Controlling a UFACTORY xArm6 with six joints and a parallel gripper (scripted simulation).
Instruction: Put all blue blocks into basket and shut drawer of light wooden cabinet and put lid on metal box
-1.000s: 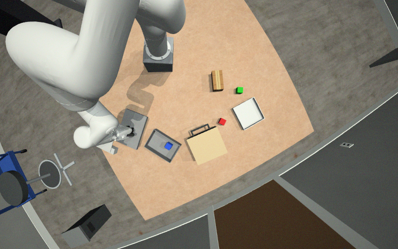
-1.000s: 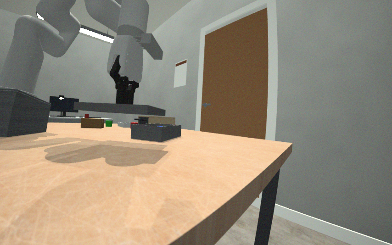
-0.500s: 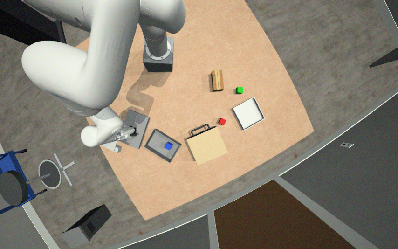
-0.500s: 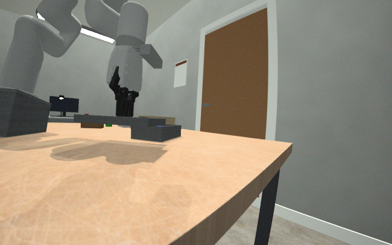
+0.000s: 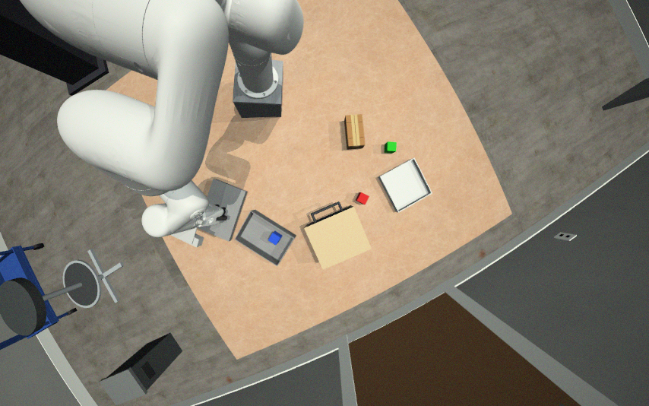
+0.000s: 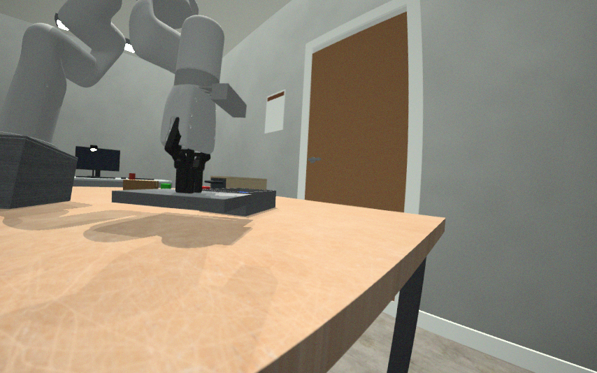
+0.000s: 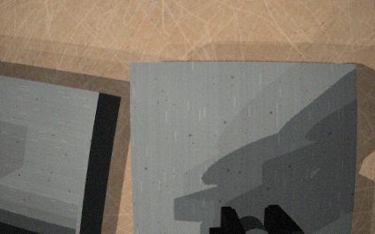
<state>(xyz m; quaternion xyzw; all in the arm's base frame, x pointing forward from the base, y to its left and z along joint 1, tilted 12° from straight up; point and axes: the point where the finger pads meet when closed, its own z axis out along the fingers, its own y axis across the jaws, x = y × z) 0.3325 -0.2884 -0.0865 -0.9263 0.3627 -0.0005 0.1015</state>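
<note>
Right now my hand is 150 mm short of the metal box, 110 mm to the right of it and 40 mm above it. Round my hand: light wooden cabinet: 220 mm ahead, 350 mm to the left, 30 mm below; small brown box: 80 mm behind, 540 mm to the left, 30 mm below; red block: 140 mm ahead, 480 mm to the left, 50 mm below.
</note>
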